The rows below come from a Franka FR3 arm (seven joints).
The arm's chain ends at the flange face. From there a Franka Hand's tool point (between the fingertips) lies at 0.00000 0.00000 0.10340 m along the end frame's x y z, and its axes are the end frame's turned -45 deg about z.
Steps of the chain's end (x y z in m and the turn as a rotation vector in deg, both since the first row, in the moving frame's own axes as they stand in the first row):
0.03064, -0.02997, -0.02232, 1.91, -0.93, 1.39
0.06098, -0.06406, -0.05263, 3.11, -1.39, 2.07
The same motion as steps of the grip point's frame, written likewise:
0.04415, -0.00313, -0.02239, 2.01, 0.69, 1.39
0.09071, -0.00788, -0.05281, 3.18, 1.22, 2.07

